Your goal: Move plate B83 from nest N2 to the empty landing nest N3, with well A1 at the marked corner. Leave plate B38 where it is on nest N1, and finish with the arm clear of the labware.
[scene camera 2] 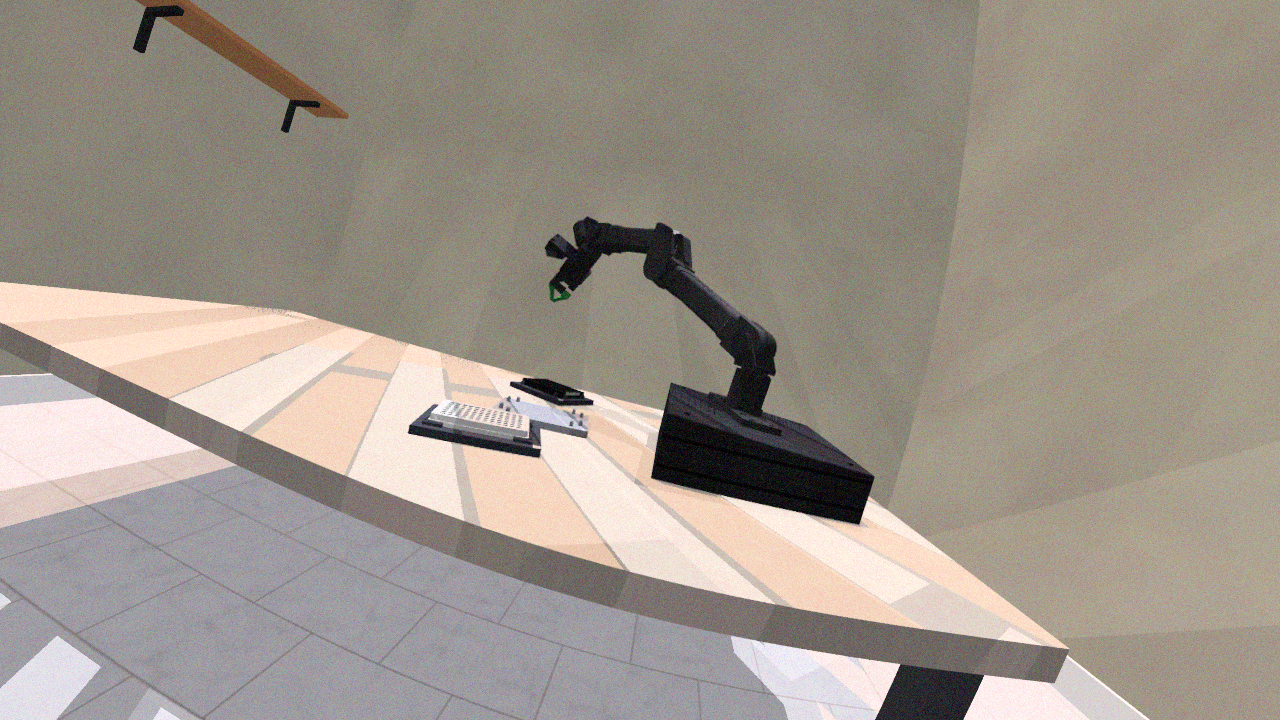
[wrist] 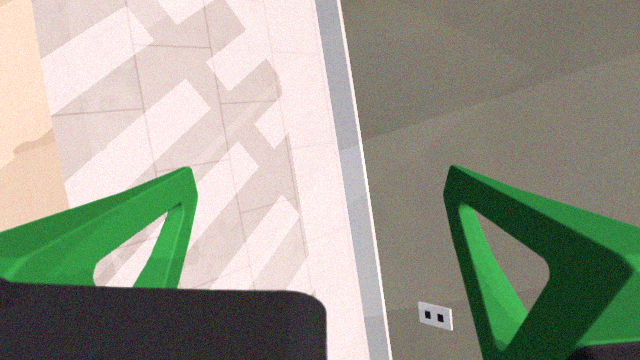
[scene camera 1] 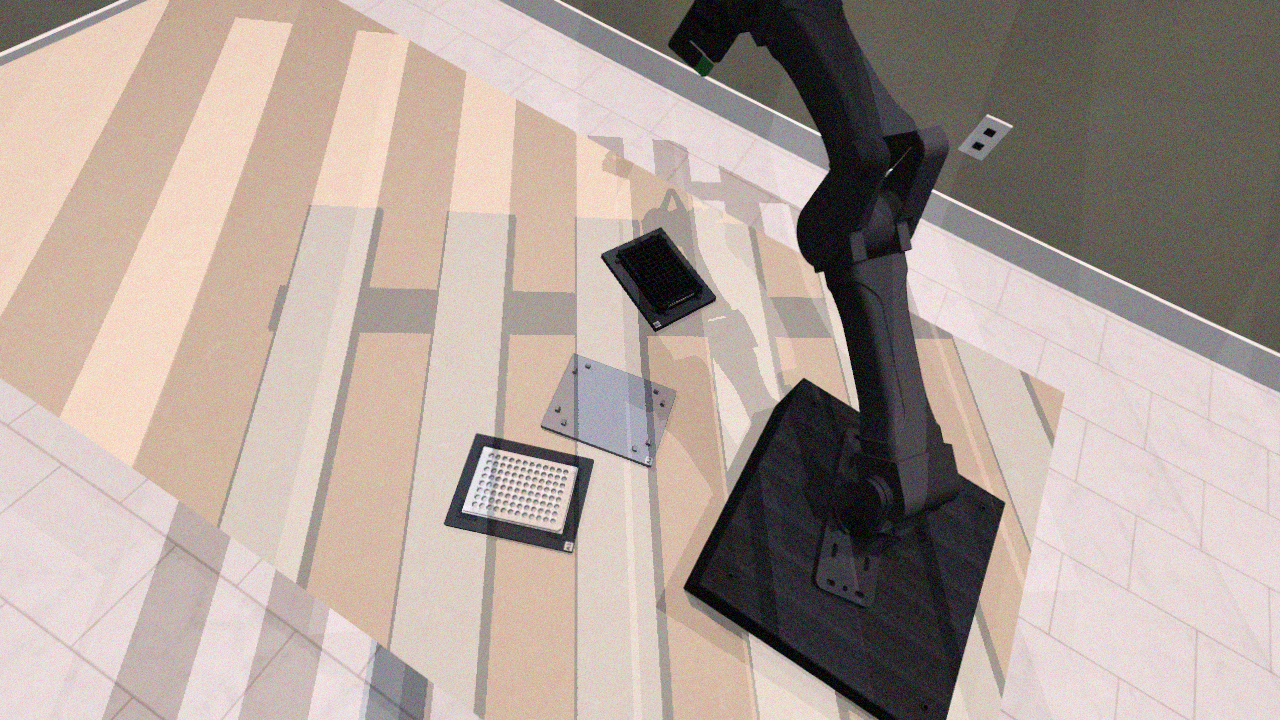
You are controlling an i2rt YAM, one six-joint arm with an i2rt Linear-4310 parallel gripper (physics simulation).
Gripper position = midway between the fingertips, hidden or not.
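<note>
Open and holding nothing, the gripper (scene camera 1: 704,16) (scene camera 2: 560,292) (wrist: 320,180) shares the scene with a grey nest (scene camera 1: 598,405) (scene camera 2: 571,423).
</note>
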